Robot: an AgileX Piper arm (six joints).
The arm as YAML. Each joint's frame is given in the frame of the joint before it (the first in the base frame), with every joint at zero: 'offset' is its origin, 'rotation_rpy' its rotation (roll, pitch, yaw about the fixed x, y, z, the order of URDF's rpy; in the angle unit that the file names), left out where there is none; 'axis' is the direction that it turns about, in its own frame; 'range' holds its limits. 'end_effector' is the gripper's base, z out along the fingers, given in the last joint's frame.
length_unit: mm
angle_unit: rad
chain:
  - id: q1
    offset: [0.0, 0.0, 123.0]
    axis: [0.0, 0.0, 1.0]
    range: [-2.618, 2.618]
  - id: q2
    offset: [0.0, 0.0, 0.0]
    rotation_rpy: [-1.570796, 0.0, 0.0]
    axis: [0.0, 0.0, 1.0]
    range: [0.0, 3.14]
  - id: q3
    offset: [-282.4, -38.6, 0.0]
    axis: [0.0, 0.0, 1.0]
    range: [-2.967, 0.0]
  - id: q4
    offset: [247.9, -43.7, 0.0]
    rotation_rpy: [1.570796, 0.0, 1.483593]
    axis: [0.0, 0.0, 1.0]
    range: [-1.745, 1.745]
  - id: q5
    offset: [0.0, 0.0, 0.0]
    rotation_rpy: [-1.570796, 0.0, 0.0]
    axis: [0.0, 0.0, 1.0]
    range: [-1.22, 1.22]
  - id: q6
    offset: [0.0, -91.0, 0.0]
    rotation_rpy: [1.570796, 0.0, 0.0]
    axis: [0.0, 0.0, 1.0]
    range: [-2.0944, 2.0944]
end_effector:
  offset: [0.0, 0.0, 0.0]
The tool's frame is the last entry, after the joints.
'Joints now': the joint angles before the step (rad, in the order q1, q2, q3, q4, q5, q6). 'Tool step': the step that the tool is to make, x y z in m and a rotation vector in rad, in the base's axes. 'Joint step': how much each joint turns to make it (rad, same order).
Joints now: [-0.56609, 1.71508, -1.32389, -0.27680, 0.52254, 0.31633]
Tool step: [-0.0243, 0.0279, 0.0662, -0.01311, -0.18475, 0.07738]
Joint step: [-0.00008, -0.18458, 0.00012, 0.23609, 0.00616, -0.19213]
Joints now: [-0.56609, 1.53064, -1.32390, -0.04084, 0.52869, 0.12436]
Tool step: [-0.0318, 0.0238, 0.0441, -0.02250, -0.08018, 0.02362]
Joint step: [0.00009, -0.14822, -0.00001, 0.06295, 0.06825, -0.04729]
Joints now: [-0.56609, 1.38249, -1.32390, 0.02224, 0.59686, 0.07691]
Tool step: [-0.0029, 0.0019, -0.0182, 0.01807, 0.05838, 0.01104]
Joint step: [0.00017, -0.00579, 0.06026, -0.00024, 0.00474, -0.01913]
